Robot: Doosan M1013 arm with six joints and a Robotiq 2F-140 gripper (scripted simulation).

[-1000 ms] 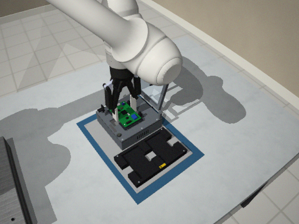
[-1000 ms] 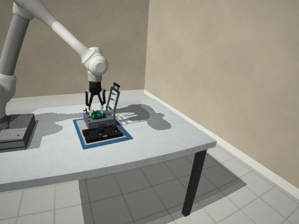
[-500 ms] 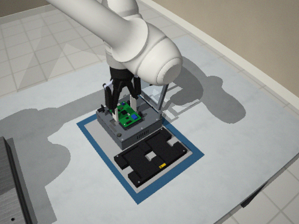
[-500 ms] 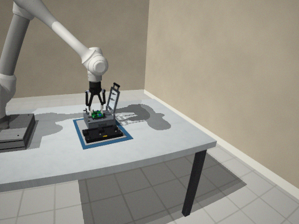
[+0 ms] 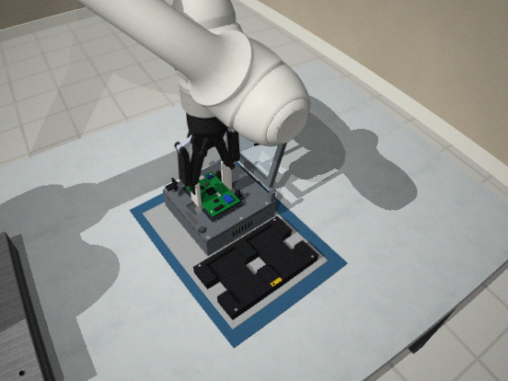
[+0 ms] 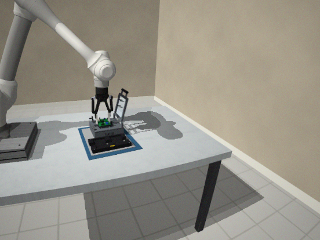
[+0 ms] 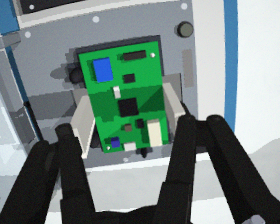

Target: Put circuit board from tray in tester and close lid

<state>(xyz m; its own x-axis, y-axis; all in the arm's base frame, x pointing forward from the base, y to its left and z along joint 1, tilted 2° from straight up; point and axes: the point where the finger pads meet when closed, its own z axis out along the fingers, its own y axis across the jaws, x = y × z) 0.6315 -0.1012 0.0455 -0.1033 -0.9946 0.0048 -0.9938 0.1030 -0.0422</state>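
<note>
Right now the latch hook is 6 cm to the left of my hand, 6 cm behind it and 1 cm below it. The rest, counted from my hand: green circuit board 2 cm below; tester lid 12 cm ahead, 8 cm above, 1 cm to the right.
</note>
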